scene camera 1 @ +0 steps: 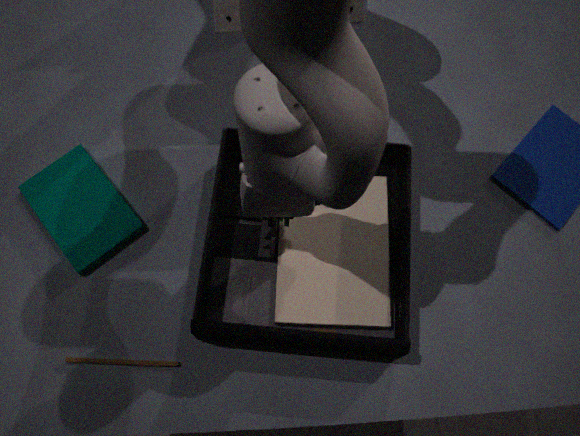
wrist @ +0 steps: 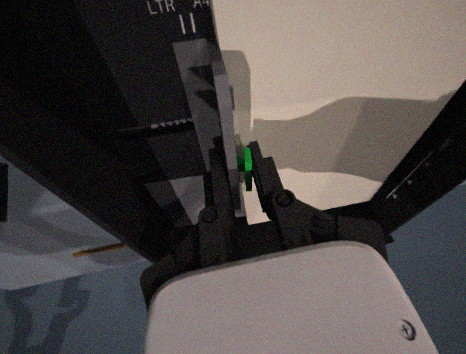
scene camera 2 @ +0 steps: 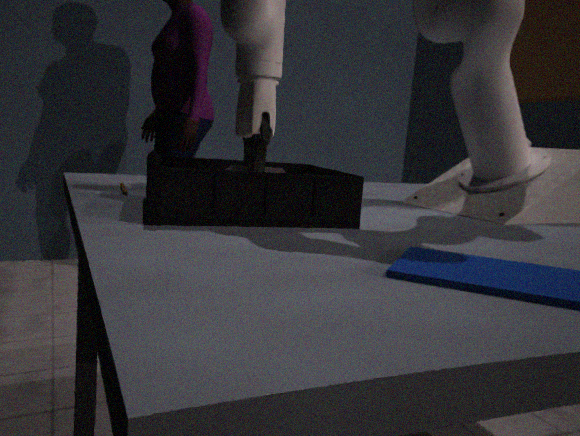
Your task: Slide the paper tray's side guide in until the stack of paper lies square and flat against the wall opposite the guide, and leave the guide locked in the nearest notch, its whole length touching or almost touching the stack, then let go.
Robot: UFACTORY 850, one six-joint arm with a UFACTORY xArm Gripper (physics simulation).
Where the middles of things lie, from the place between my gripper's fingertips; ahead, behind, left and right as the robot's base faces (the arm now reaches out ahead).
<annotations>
I see my gripper 90 mm to the right of the white paper stack (scene camera 1: pixel 333 270), 40 mm short of it and 30 mm above it. From my hand the other things lie so: green block (scene camera 1: pixel 89 220): 340 mm to the right, 50 mm below, 20 mm behind.
</annotations>
